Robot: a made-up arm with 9 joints. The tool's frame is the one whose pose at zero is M. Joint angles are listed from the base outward.
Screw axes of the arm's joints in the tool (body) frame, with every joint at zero. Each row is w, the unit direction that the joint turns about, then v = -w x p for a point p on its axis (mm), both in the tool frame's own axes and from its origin. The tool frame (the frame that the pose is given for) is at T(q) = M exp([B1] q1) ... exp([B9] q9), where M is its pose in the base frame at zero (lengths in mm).
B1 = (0, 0, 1, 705, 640, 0)
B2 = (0, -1, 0, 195, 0, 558)
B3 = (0, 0, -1, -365, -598, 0)
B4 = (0, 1, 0, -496, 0, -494)
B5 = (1, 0, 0, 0, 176, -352)
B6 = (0, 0, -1, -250, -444, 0)
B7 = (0, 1, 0, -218, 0, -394)
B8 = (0, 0, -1, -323, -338, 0)
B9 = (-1, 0, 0, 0, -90, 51)
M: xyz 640 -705 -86 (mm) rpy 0 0 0 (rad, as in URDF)
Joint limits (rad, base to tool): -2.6..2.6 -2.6..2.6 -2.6..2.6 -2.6..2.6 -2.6..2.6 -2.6..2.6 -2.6..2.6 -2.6..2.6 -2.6..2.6
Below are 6 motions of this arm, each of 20 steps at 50 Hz.
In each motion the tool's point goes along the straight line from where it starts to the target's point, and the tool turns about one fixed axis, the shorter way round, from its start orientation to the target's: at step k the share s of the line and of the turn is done. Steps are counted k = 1, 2, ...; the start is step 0. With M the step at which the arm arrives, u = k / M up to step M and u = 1 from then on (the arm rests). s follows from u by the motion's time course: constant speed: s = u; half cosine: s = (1 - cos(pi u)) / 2; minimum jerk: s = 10 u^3 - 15 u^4 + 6 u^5.
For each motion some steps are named. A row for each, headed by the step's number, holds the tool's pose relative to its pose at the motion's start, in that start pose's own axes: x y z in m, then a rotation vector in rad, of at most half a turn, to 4 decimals.
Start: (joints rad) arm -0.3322 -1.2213 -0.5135 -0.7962 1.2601 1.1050 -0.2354 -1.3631 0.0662
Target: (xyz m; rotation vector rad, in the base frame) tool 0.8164 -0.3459 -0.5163 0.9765 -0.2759 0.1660
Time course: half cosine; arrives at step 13
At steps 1, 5, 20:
1: 0.0033 0.0023 0.0037 -0.0067 -0.0009 0.0058
5: 0.0743 0.0518 0.0831 -0.1492 -0.0209 0.1285
20: 0.2303 0.1607 0.2575 -0.4623 -0.0647 0.3982

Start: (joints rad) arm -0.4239 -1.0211 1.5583 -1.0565 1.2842 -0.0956 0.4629 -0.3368 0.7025
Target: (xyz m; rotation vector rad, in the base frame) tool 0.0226 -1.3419 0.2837 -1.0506 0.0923 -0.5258
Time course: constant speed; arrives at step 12
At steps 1, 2, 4, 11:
1: 0.0021 -0.0065 0.0093 -0.0244 -0.0159 -0.0065
2: 0.0042 -0.0130 0.0187 -0.0487 -0.0317 -0.0130
4: 0.0084 -0.0260 0.0373 -0.0975 -0.0635 -0.0261
11: 0.0232 -0.0714 0.1026 -0.2680 -0.1745 -0.0717

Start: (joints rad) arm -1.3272 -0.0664 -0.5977 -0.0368 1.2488 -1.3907 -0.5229 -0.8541 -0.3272
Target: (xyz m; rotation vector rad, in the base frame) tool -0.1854 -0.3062 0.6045 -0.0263 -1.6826 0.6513
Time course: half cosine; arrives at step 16
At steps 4, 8, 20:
4: -0.0048 -0.0075 0.0147 -0.0765 0.0406 -0.0310
8: -0.0165 -0.0257 0.0503 -0.2611 0.1387 -0.1058
20: -0.0330 -0.0514 0.1007 -0.5222 0.2774 -0.2115

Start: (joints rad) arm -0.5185 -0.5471 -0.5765 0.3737 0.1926 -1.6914 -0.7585 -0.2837 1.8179
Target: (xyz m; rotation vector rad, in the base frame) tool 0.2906 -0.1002 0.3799 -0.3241 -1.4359 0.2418
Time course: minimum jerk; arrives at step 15
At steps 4, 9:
4: 0.0050 -0.0007 -0.0014 -0.0409 -0.0265 0.0120
9: 0.0282 -0.0037 -0.0076 -0.2293 -0.1483 0.0673

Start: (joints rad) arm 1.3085 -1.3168 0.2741 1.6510 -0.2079 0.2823 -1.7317 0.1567 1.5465
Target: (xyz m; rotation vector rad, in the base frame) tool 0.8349 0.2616 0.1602 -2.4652 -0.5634 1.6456
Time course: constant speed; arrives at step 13
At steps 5, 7, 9, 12, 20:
5: -0.0155 -0.0508 -0.0047 -0.0894 0.0350 -0.0285
7: -0.0217 -0.0711 -0.0066 -0.1251 0.0490 -0.0398
9: -0.0278 -0.0915 -0.0085 -0.1609 0.0630 -0.0512
12: -0.0371 -0.1219 -0.0113 -0.2145 0.0840 -0.0683
20: -0.0402 -0.1321 -0.0122 -0.2324 0.0911 -0.0740

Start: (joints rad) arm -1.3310 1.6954 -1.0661 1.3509 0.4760 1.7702 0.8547 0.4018 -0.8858
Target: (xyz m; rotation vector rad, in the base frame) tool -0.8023 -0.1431 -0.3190 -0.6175 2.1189 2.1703
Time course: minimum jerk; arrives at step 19
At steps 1, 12, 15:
1: -0.0001 0.0000 -0.0003 0.0005 0.0004 0.0002
12: -0.0414 0.0253 -0.1460 0.2739 0.1942 0.0899
15: -0.0526 0.0321 -0.1853 0.3476 0.2465 0.1142

